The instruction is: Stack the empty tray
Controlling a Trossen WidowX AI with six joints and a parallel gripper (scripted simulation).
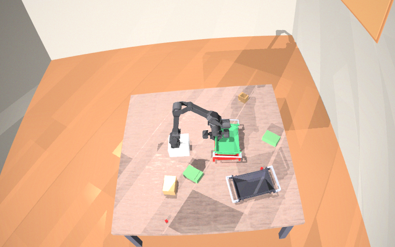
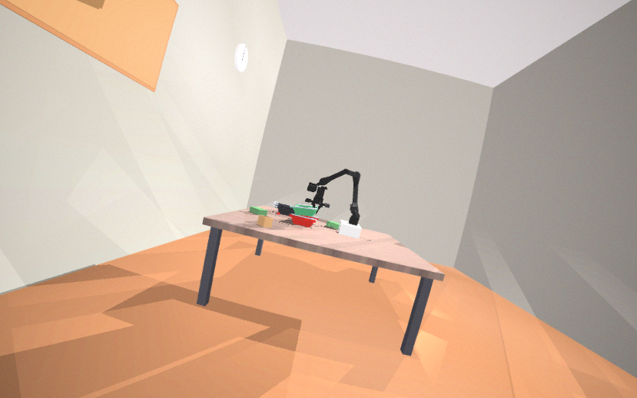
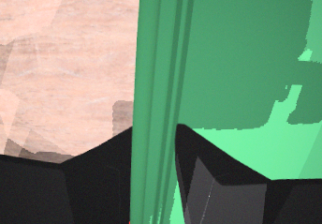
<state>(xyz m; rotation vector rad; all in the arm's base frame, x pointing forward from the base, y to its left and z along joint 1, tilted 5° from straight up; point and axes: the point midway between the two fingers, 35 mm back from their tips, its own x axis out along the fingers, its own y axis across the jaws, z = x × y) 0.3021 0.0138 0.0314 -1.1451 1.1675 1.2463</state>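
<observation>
Right now my gripper tip is 70 mm short of the green tray and 20 mm below it. Also, from my gripper tip: small tan box (240 mm ahead, 480 mm to the left, 80 mm below); red cube (340 mm behind, 580 mm to the right, 90 mm below).
</observation>
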